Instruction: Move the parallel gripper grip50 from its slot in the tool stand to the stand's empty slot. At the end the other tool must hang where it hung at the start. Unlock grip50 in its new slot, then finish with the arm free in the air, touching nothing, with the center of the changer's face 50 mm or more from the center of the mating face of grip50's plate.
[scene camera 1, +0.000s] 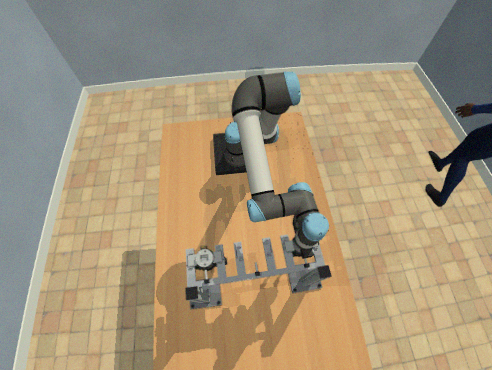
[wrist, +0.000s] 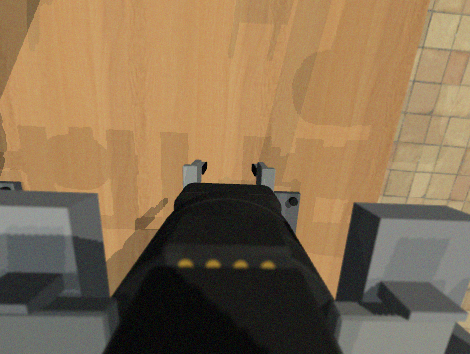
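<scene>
A tool stand (scene camera 1: 203, 293) is visible; the wrist view shows the tool stand (wrist: 403, 255) too.
</scene>
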